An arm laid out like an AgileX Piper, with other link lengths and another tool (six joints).
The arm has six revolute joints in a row. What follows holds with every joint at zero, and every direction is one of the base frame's. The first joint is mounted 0.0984 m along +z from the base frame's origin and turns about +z. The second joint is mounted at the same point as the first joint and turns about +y. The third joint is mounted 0.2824 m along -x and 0.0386 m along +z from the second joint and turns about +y. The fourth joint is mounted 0.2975 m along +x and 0.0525 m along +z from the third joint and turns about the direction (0.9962, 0, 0.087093). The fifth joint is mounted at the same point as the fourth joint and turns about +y. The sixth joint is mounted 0.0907 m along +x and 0.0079 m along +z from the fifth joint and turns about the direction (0.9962, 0, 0.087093). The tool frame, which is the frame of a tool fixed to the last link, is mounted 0.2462 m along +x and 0.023 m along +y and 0.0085 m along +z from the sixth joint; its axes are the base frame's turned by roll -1.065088, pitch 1.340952 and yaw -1.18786 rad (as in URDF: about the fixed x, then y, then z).
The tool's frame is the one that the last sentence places.
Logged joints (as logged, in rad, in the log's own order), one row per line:
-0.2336 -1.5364 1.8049 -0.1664 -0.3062 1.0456
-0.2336 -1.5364 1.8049 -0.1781 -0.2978 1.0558
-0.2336 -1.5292 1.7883 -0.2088 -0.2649 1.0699
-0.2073 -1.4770 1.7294 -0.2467 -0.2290 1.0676
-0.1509 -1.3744 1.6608 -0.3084 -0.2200 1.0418
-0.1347 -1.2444 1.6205 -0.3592 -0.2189 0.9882
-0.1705 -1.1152 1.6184 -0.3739 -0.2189 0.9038
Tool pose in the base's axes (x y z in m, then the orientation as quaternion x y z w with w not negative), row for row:
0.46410 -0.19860 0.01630 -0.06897 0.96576 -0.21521 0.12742
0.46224 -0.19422 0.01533 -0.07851 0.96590 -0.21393 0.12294
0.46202 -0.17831 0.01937 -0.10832 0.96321 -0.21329 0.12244
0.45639 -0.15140 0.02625 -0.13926 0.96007 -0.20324 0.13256
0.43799 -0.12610 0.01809 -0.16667 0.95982 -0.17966 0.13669
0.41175 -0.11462 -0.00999 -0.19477 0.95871 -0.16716 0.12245
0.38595 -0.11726 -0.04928 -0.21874 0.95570 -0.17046 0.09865
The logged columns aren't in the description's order. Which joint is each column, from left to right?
Columns, left to right: joint 4, joint 3, joint 2, joint 6, joint 1, joint 5.
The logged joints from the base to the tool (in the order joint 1, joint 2, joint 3, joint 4, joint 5, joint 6), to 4 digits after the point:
-0.3062 1.8049 -1.5364 -0.2336 1.0456 -0.1664
-0.2978 1.8049 -1.5364 -0.2336 1.0558 -0.1781
-0.2649 1.7883 -1.5292 -0.2336 1.0699 -0.2088
-0.2290 1.7294 -1.4770 -0.2073 1.0676 -0.2467
-0.2200 1.6608 -1.3744 -0.1509 1.0418 -0.3084
-0.2189 1.6205 -1.2444 -0.1347 0.9882 -0.3592
-0.2189 1.6184 -1.1152 -0.1705 0.9038 -0.3739

